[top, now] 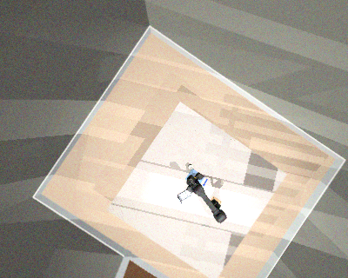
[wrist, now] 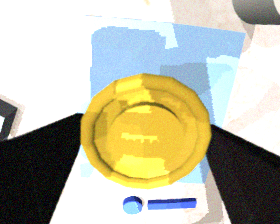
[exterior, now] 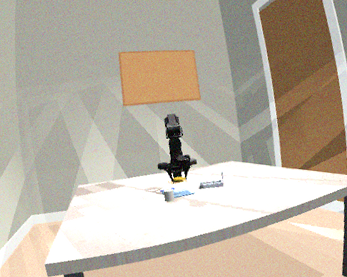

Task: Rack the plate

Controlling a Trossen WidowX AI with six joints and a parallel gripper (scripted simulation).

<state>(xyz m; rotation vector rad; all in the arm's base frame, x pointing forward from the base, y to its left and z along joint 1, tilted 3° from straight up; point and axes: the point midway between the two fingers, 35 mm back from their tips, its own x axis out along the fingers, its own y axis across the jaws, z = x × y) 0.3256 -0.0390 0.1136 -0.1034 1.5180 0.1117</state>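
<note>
The grey dish rack is 180 mm to the left of my gripper tip, 60 mm behind it and 40 mm below it. Round my gripper tip: cup 100 mm ahead, 70 mm to the right, 40 mm below; light blue mat 60 mm below, 20 mm behind, 10 mm to the right; yellow plate 10 mm above.
</note>
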